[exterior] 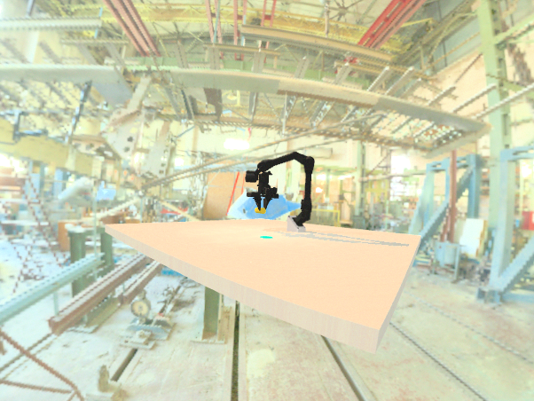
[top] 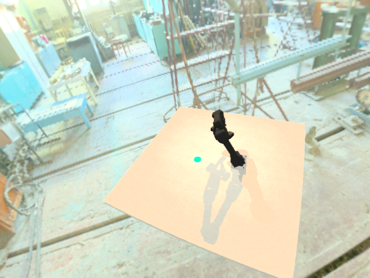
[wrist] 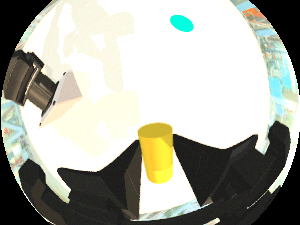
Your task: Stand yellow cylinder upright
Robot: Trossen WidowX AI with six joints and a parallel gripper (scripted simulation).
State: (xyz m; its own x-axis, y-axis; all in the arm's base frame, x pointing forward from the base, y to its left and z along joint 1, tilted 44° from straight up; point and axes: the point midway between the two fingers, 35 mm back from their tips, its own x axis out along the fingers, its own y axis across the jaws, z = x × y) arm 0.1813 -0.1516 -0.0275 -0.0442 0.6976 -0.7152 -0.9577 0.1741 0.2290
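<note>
The cyan circle lies 17 cm to the left of my gripper tip, 16 cm ahead of it and 11 cm below it. Also, from my gripper tip: yellow tall cylinder: 2 cm to the right, 1 cm behind.
</note>
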